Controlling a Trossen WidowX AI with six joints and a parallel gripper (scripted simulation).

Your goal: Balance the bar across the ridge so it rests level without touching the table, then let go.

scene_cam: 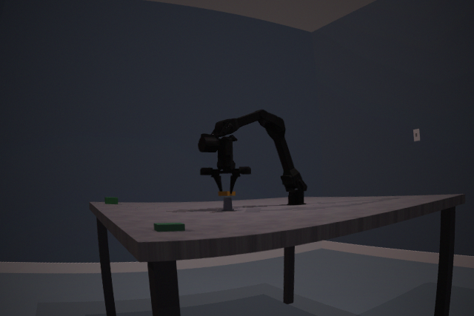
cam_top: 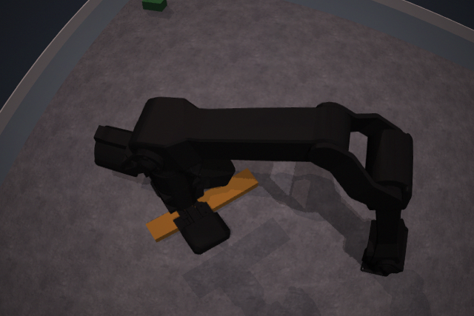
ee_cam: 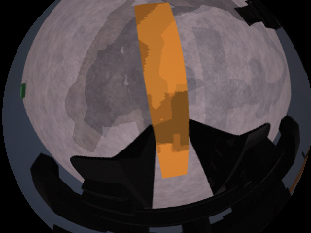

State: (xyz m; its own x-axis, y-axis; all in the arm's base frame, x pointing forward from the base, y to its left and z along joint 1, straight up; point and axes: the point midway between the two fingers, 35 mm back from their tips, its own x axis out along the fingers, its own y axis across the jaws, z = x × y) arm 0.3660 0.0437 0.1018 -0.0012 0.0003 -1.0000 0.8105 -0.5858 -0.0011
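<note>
The orange bar lies 2 cm behind my gripper tip and 2 cm to the right of it. Round my gripper tip: flat green block 37 cm ahead, 46 cm to the left, 6 cm below.
</note>
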